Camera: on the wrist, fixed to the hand. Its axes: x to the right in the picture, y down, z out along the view.
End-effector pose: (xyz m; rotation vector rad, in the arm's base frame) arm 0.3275 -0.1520 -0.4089 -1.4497 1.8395 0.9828
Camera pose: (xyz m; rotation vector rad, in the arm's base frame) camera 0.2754 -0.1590 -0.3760 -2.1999 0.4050 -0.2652
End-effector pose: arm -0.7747 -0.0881 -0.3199 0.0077 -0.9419 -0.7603
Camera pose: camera -0.7281 -0.0474 -0.3246 1.1661 -0.5826 -2.0088
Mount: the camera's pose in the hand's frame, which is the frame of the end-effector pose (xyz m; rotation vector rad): -0.0110 0.0560 -0.0243 0.2394 0.3017 -1.5974
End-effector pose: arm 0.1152 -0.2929 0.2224 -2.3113 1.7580 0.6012
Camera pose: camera 0.0645 -0.3084 0.2546 -2.6926 -0.3261 -0.2574
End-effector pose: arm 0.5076 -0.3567 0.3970 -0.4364 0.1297 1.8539
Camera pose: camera 0.4636 -0.3922 0.3713 -0.4270 0.1358 0.1965
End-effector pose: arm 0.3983 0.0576 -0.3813 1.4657 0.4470 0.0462
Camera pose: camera 0.3938 0.0840 -0.3254 0.9623 1.7870 -1.0864
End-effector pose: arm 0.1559 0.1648 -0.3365 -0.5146 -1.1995 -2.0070
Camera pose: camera 0.2061 0.1311 -0.3229 -0.9379 1.3650 2.1225
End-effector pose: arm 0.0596 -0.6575 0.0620 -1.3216 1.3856 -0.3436
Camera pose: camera 0.0088 -0.6413 0.0303 -1.9544 0.1662 -1.7292
